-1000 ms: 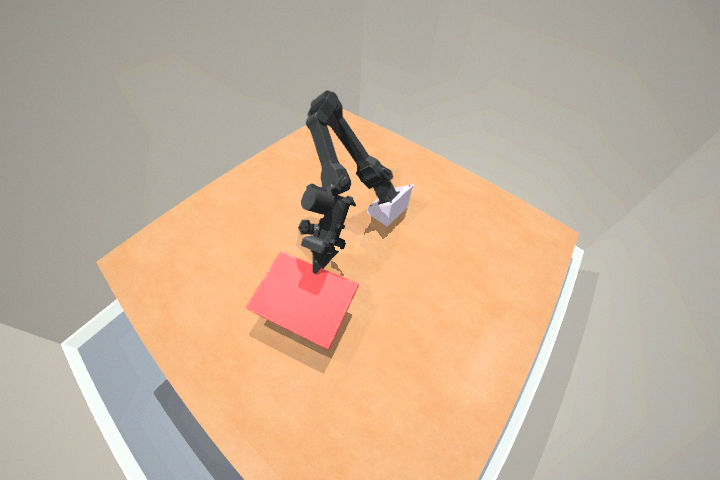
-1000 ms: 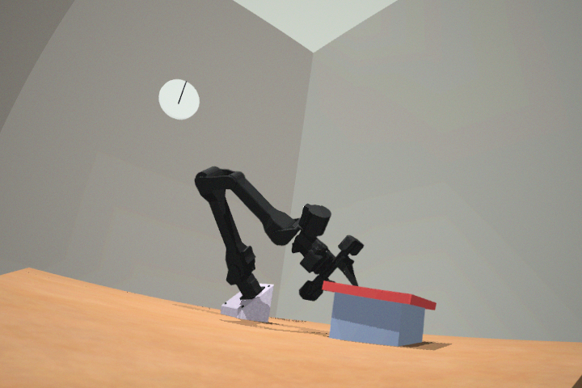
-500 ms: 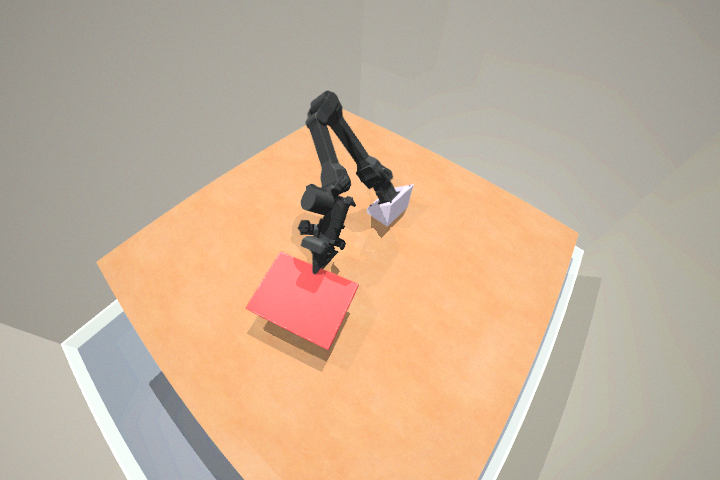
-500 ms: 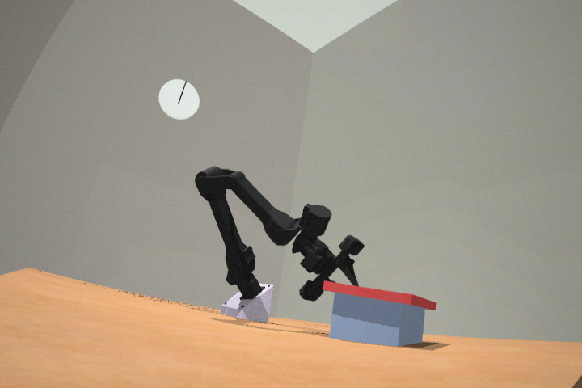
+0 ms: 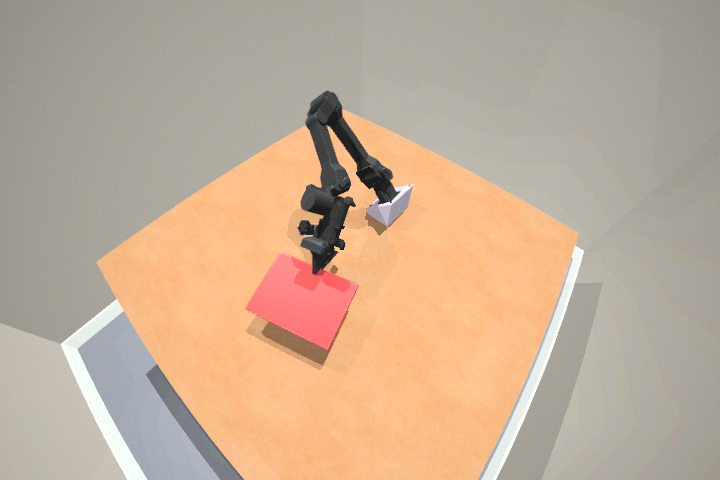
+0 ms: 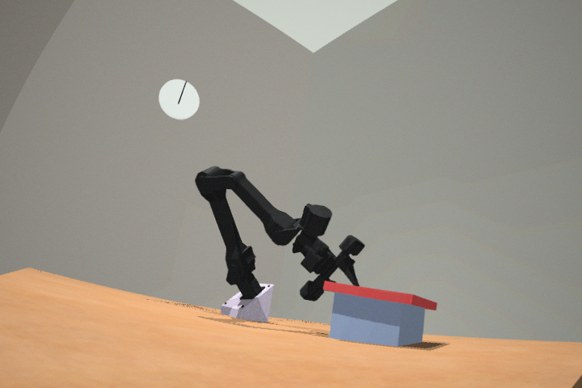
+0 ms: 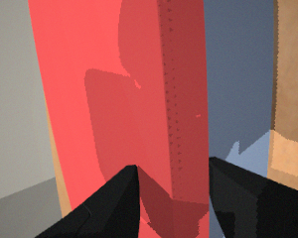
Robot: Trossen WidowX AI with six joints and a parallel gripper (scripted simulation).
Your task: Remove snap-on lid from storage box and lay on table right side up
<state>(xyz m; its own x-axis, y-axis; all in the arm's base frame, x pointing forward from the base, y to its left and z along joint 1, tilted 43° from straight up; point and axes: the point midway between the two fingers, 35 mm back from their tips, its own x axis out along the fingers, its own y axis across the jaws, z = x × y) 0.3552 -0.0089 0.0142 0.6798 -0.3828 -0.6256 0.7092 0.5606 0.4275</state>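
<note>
Right now the red lid is 80 mm ahead of my gripper tip and 10 mm to the left of it. From my gripper tip the other things lie so: blue-grey storage box (70 mm ahead, 50 mm below, 10 mm to the left).
</note>
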